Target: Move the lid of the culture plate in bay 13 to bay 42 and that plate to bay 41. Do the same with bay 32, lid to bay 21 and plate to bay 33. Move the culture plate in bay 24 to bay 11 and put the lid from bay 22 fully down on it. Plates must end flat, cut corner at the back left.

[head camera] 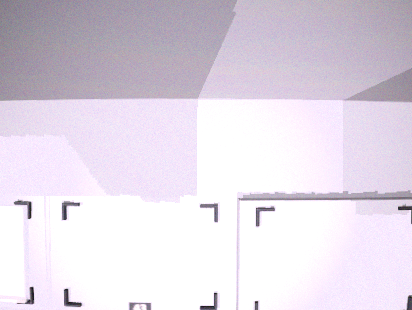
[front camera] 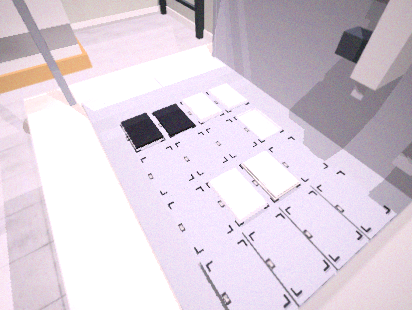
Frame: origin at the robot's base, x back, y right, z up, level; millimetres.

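Seen in the pictures: robot's base at its link origin: (front camera: pixel 121 125).
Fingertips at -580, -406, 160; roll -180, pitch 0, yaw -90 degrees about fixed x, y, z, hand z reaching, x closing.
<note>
Pixels of each thing's middle, then the offset from my fingertips to it, as dx, dy, dz. "pt": a spot on its surface instead.
- white lid at the middle of its body: (front camera: pixel 258 123) +352, +41, -156
- bay 31 at a spot on its surface: (front camera: pixel 201 106) pt +509, +153, -146
- bay 23 at a spot on its surface: (front camera: pixel 237 195) pt +179, +262, -146
In the front view, a black lid (front camera: pixel 143 130) lies over a pale plate in bay 11, at the far left. The plate's rim shows below it. Another black lid (front camera: pixel 173 120) lies flat in bay 21. A white plate (front camera: pixel 228 96) is in bay 41. A white lid (front camera: pixel 258 124) (head camera: pixel 11 250) lies in bay 42. A white plate (front camera: pixel 271 174) with a brownish side edge sits flat in bay 33. Bays 13, 22, 24 and 32 hold no plate or lid. Cut corners are too small to tell. The gripper's jaws do not show in either view.
White plates also stand in bay 31 (front camera: pixel 201 106) and bay 23 (front camera: pixel 237 195). A dark block (front camera: pixel 352 44) and a pale upright part (front camera: pixel 381 50) hang at the upper right. A thin grey post (front camera: pixel 45 52) stands at the upper left.
</note>
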